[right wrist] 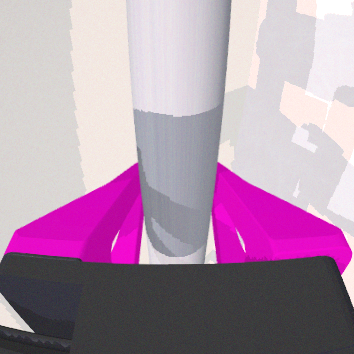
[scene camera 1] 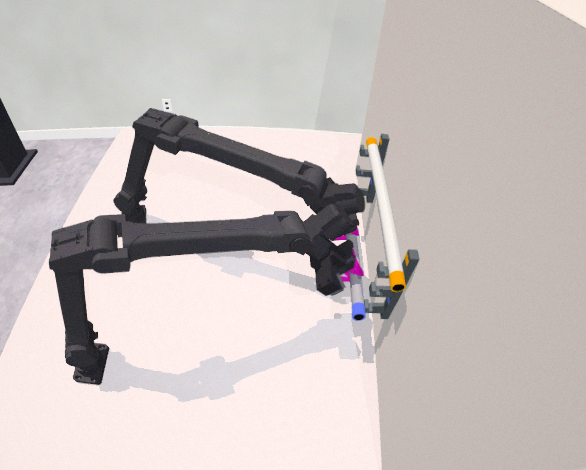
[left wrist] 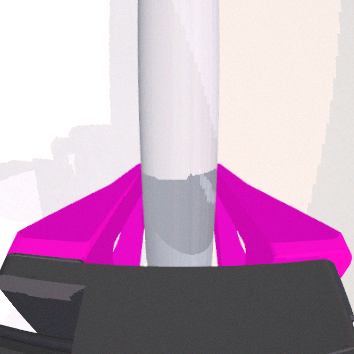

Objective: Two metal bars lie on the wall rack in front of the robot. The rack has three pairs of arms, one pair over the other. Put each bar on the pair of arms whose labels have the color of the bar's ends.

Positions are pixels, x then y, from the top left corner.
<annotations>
blue-ended grey bar: right wrist; scene camera 1; left wrist 177, 55
same spot on blue-ended grey bar: [right wrist: 177, 63] = [scene camera 1: 353, 290]
</annotations>
